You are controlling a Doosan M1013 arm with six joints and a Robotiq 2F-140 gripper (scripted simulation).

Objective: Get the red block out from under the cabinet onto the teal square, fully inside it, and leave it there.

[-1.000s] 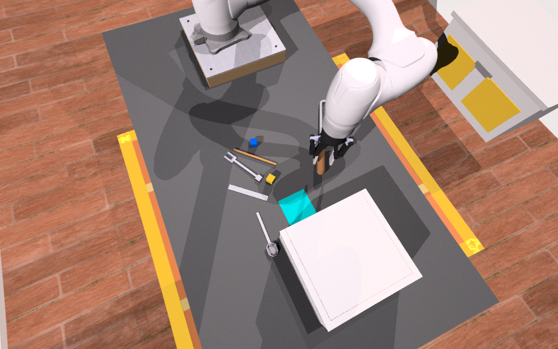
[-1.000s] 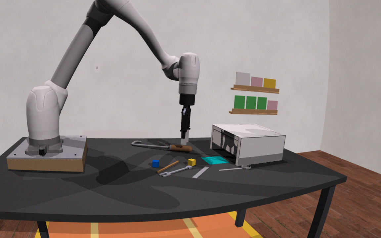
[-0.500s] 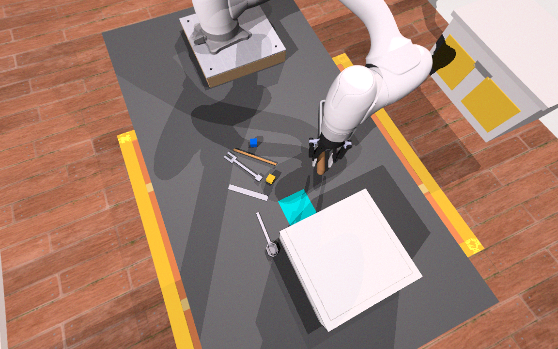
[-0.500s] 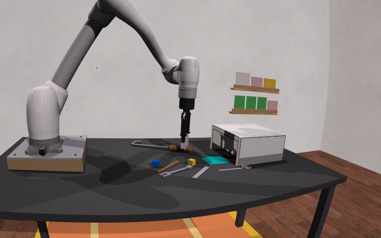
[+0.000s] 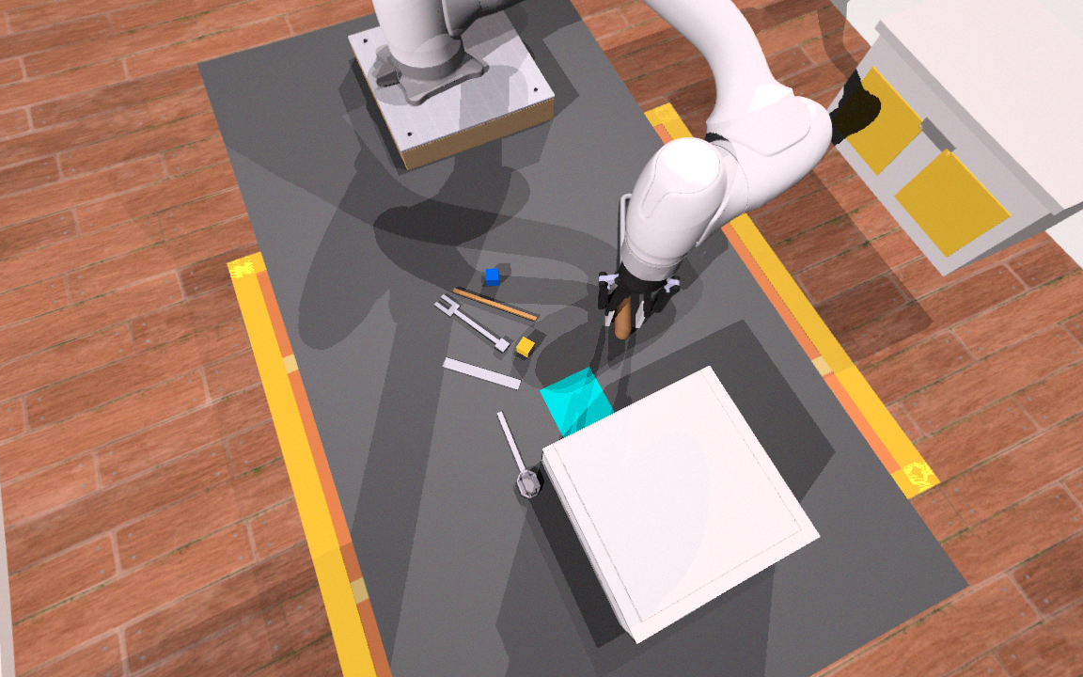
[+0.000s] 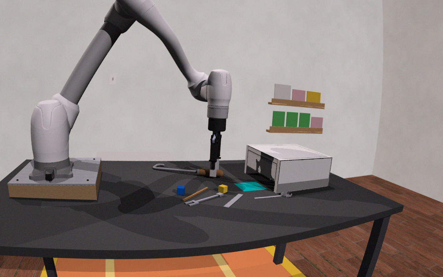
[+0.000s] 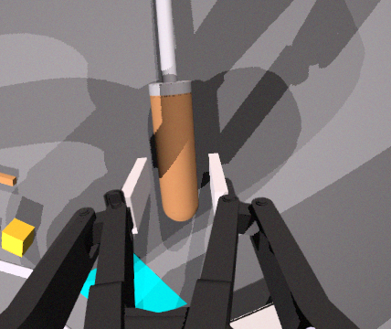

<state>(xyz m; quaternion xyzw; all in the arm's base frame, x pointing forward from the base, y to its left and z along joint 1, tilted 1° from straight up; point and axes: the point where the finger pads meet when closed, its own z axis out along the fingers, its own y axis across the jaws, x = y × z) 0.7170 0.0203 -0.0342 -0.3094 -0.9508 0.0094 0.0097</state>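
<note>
Now: hand 9 cm past the hook tool, 11 cm to the right of it and 3 cm above it. Also, from my hand: wooden stick: 16 cm behind, 19 cm to the right, 4 cm below; then yellow block: 5 cm behind, 19 cm to the right, 3 cm below; then teal square: 9 cm ahead, 16 cm to the right, 4 cm below.
</note>
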